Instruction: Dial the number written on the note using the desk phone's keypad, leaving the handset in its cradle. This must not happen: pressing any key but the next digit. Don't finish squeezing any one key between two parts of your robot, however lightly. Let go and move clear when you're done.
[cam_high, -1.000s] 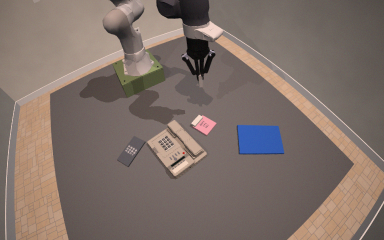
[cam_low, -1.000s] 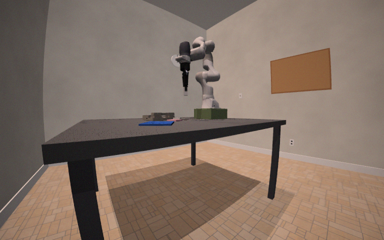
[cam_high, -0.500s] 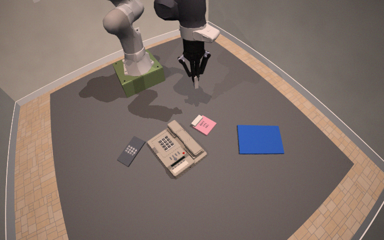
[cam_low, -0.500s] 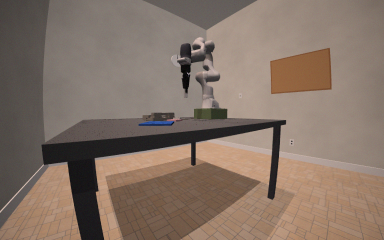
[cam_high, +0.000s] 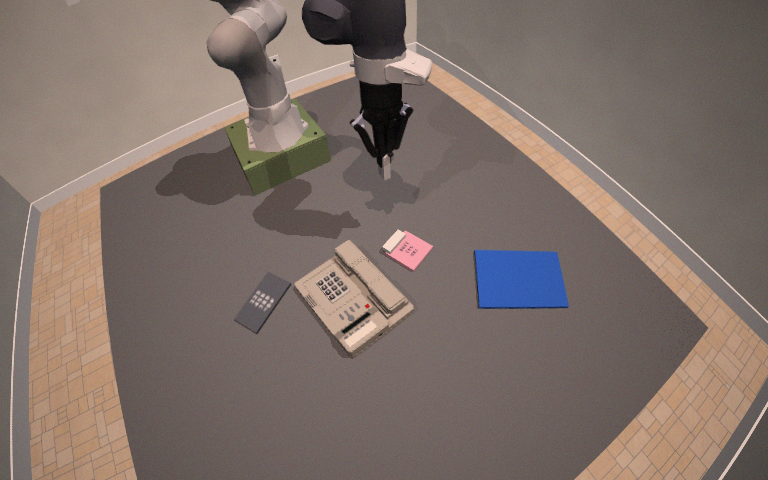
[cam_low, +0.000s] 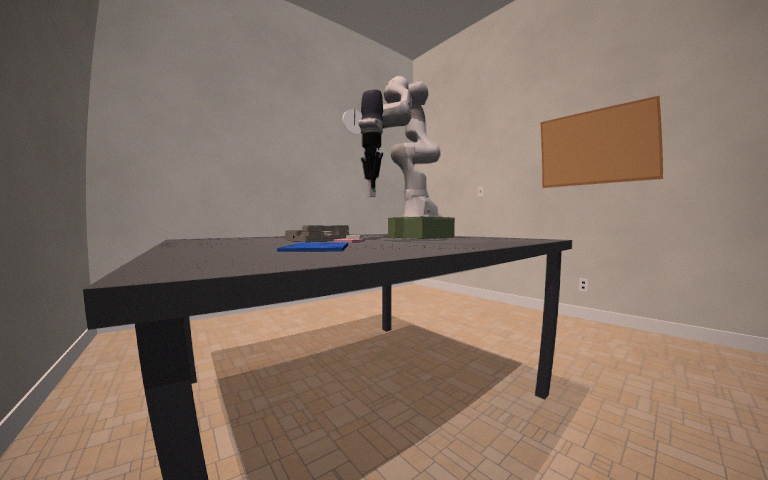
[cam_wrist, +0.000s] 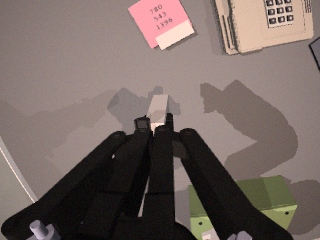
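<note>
My hand is 130 mm short of the handset, 120 mm to the left of it and 160 mm above it. From my hand the other things lie so: pink note 100 mm ahead, 200 mm below; blue mat 310 mm ahead, 190 mm to the left, 200 mm below.
</note>
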